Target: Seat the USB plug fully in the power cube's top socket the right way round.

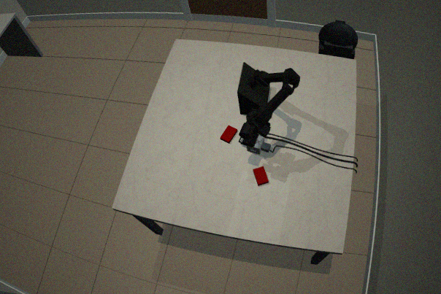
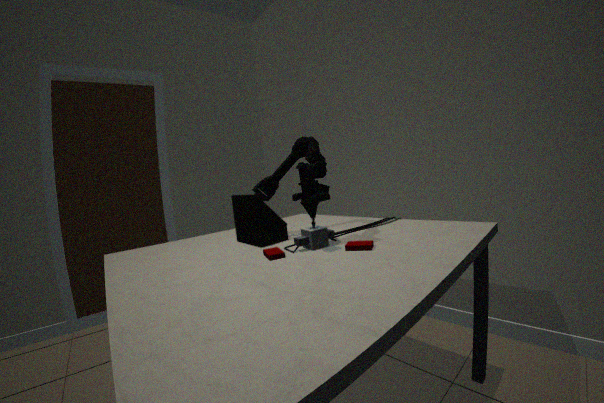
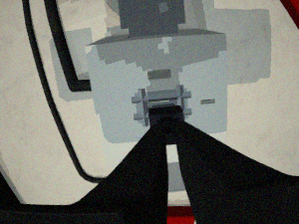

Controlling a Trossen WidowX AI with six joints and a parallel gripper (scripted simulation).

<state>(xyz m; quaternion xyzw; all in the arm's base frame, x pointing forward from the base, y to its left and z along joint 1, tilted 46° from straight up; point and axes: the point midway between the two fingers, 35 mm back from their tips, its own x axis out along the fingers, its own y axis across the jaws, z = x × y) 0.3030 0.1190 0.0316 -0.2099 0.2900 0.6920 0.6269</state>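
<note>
My gripper tip is now 20 mm above the dark USB plug. Round my gripper tip: USB socket: 50 mm below.
</note>
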